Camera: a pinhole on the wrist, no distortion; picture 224 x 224 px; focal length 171.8 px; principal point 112.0 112.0 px. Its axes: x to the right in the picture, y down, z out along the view. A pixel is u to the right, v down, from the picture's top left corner.
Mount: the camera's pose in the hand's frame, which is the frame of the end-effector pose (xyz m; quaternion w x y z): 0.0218 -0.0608 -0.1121 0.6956 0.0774 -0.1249 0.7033
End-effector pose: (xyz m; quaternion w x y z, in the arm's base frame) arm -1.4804 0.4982 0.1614 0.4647 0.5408 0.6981 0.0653
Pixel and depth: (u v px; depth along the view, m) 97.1 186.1 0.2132
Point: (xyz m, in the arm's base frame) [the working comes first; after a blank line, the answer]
In the camera's frame: -0.0185 0.0920 0.2132

-1.5205 0.3406 0.0821
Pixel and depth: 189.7 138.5 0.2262
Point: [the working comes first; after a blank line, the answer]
In the camera's frame: 0.1023 0.0349 0.2262

-1.4054 0.4092 0.0895
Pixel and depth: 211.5 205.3 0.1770
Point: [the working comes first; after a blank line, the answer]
In the camera's frame: 0.1025 0.0961 0.1770

-1.4334 0.3887 0.1599
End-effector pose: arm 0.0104 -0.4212 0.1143 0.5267 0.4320 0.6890 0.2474
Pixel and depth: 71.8 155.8 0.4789
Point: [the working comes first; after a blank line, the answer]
In the camera's frame: -0.1121 0.1221 0.4789

0.2055 -0.7198 -0.1606
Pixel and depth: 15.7 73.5 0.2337
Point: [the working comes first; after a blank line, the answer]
In the camera's frame: -0.1310 -0.0524 0.2337

-0.0052 -0.5048 -0.1435
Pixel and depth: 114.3 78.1 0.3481
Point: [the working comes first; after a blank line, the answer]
In the camera's frame: 0.0047 -0.0687 0.3481

0.1669 -0.4673 -0.1169
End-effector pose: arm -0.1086 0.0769 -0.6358 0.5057 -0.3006 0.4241 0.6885
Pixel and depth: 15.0 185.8 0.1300
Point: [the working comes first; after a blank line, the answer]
In the camera's frame: -0.0734 0.0558 0.1300

0.0637 0.0696 -0.6541
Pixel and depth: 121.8 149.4 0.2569
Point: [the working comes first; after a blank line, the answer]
In the camera's frame: 0.0147 0.0559 0.2569

0.0229 0.1888 -0.5647
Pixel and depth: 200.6 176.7 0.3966
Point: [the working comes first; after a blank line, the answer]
In the camera's frame: 0.2045 0.1494 0.3966

-0.0772 0.2844 -0.3522
